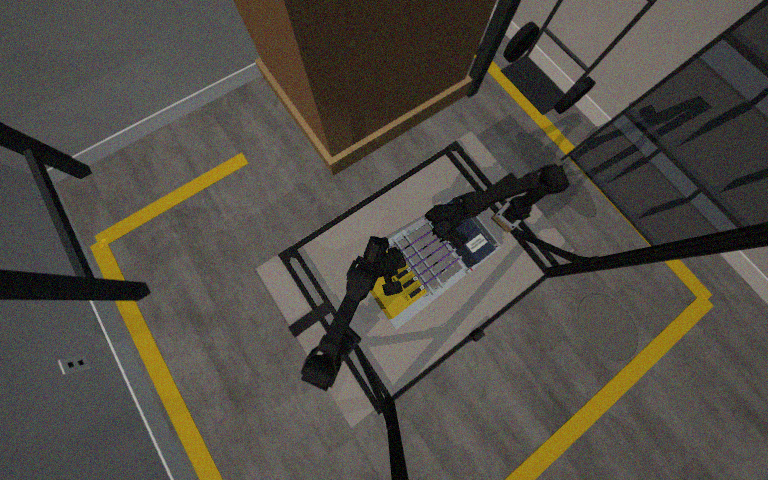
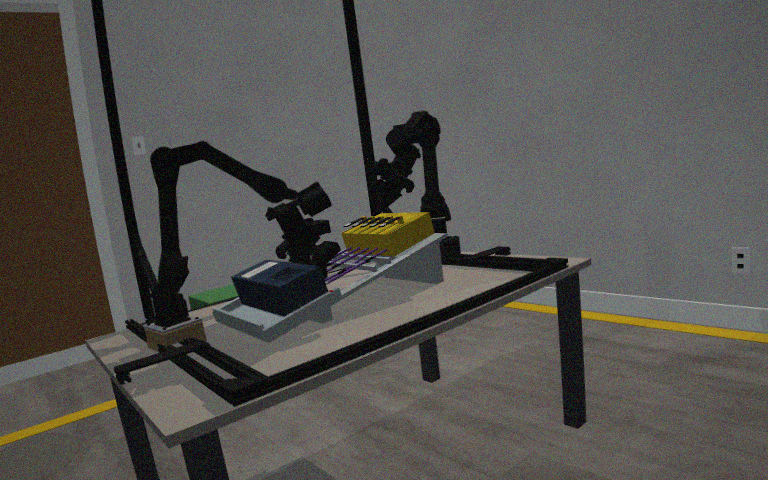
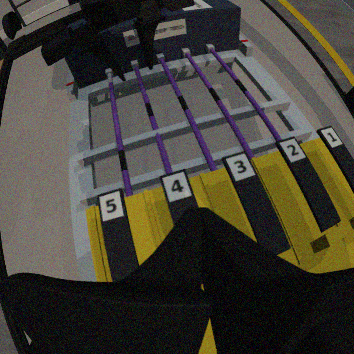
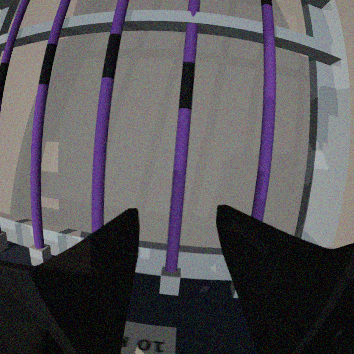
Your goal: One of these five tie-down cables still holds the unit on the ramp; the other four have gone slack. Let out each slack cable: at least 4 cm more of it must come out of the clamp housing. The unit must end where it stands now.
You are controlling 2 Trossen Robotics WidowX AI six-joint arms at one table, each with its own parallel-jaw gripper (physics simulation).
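Note:
A dark blue unit (image 1: 477,240) (image 2: 277,283) (image 3: 204,21) (image 4: 197,305) sits at the low end of a grey ramp (image 2: 415,262) (image 3: 81,158) (image 4: 326,158). Several purple cables with black bands run from it up to the yellow clamp housing (image 1: 394,305) (image 2: 401,233) (image 3: 218,186), which carries black levers numbered 1 to 5. My left gripper (image 1: 392,286) (image 2: 377,210) (image 3: 195,216) is shut and empty, just over the housing behind lever 4 (image 3: 176,186). My right gripper (image 1: 441,233) (image 2: 320,259) (image 3: 137,73) (image 4: 177,216) is open. Its fingers straddle cable 4 (image 3: 159,144) (image 4: 180,158) close to the unit, without touching it.
A black bar frame (image 2: 430,324) lies around the table's (image 2: 411,305) edge. A green block (image 2: 211,295) lies behind the unit. A black pole (image 2: 358,95) rises behind the housing. A big brown crate (image 1: 382,71) and a hand truck (image 1: 539,81) stand on the floor beyond.

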